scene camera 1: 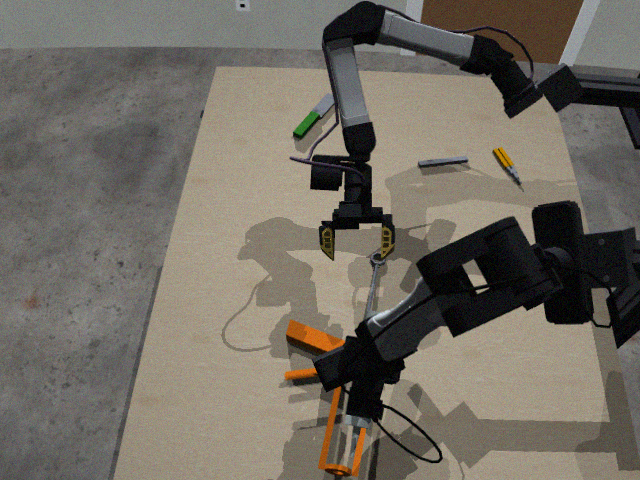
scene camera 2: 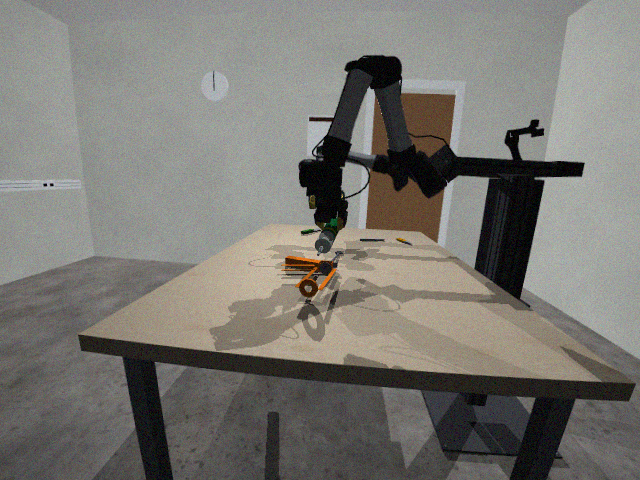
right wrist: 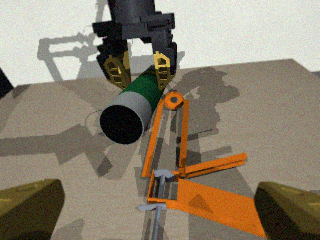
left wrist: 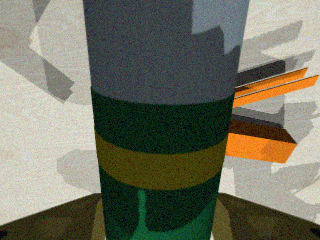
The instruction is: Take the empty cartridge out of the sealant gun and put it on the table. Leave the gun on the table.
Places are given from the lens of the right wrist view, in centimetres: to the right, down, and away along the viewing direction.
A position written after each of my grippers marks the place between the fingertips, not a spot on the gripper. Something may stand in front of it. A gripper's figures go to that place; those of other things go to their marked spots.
my left gripper (right wrist: 145, 90): -2, -4, 28
my right gripper (right wrist: 159, 189): 0, 3, 9
cartridge (right wrist: 123, 121): -4, 0, 19
